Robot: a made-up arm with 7 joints.
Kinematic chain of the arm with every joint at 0, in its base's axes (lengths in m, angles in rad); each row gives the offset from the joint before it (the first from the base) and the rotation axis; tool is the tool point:
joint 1: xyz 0 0 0 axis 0 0.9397 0.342
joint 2: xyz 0 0 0 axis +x
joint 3: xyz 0 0 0 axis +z
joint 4: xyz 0.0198 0 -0.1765 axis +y
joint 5: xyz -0.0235 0 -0.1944 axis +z
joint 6: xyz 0 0 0 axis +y
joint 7: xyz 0 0 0 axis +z
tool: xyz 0 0 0
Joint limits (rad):
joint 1: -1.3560..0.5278
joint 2: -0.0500..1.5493
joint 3: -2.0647..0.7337
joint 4: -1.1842..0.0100
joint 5: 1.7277..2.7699
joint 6: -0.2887..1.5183
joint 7: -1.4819..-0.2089
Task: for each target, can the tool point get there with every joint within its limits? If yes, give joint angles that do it. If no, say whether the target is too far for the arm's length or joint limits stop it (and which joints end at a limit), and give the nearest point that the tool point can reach.
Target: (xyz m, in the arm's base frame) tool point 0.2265 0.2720 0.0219
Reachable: yes | joints -0.6304 1.0983 0.4153 -0.8702 2.0452 0.9958 -1.0227
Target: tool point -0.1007 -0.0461 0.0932
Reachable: no: joint limits stop it (at a limit: joint 1, joint 2, joint 3, joint 4) | nearest point 0.0098 0.2325 0.2368 | short by 0.332 m
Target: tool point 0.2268 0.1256 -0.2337
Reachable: yes | joints -0.2196 0.5433 -0.1308 -0.9601 2.2120 0.1812 -1.0190
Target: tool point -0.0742 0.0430 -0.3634
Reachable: yes | joints 0.1902 0.2400 -1.6970 -0.2450 2.6363 1.3143 -1.1373
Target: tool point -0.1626 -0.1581 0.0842
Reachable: no: joint limits stop it (at a limit: joint 1, joint 2, joint 3, joint 4) | nearest point -0.1713 -0.2057 -0.1963 | short by 0.285 m
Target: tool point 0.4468 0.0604 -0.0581
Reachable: no: too far | nearest point 0.3670 0.0496 -0.0477 | short by 0.081 m
